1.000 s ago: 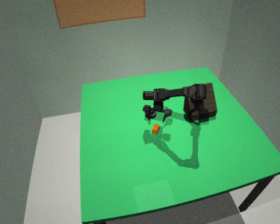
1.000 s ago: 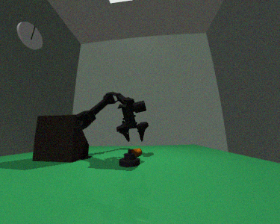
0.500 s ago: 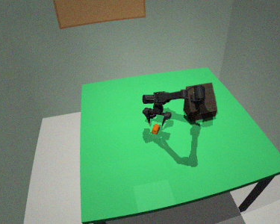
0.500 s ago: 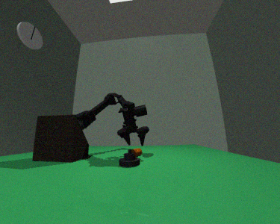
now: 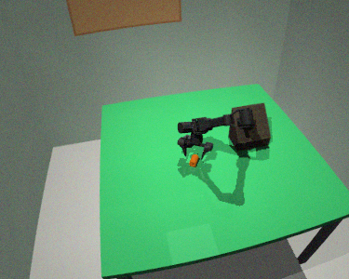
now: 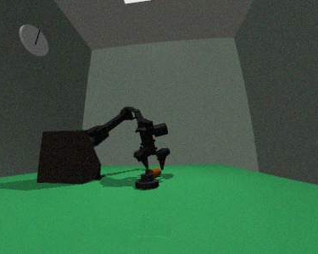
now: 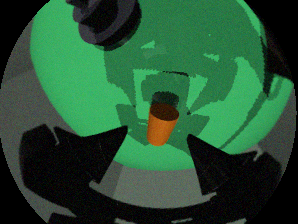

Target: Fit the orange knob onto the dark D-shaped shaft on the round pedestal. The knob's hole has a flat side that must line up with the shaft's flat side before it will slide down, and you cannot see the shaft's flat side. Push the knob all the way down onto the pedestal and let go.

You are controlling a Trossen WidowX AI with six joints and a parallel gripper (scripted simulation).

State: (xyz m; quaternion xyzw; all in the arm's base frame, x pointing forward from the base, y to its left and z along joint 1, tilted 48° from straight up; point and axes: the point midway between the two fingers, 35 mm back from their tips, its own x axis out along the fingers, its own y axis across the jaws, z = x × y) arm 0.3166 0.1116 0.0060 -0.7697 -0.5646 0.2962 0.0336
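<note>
My gripper tip is now 2 cm above the orange knob. The rest, counted from my gripper tip: dark round pedestal: 17 cm to the right, 1 cm below, 1 cm behind.
</note>
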